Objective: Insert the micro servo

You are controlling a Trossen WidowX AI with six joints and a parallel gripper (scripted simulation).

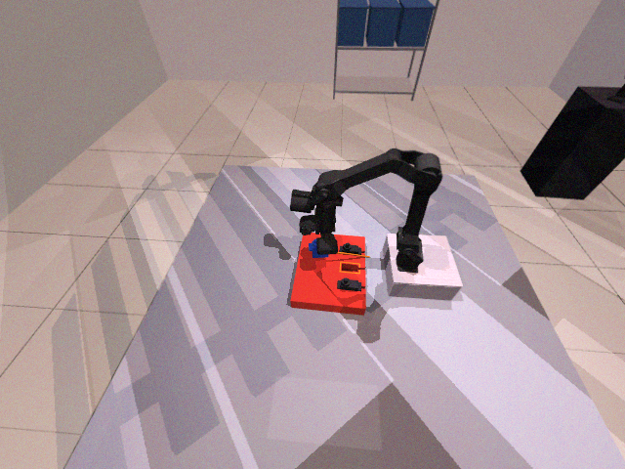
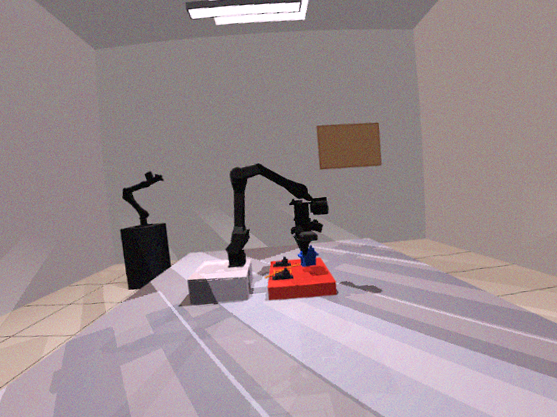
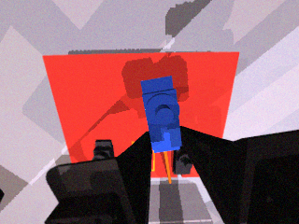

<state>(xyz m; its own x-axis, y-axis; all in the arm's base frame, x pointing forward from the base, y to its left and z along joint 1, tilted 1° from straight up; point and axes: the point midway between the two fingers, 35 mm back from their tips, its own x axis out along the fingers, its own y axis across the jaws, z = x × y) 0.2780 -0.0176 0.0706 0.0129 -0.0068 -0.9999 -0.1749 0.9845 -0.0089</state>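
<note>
Right now my gripper tip is 100 mm above the red deck, 30 mm to the right of it and 20 mm short of it.
</note>
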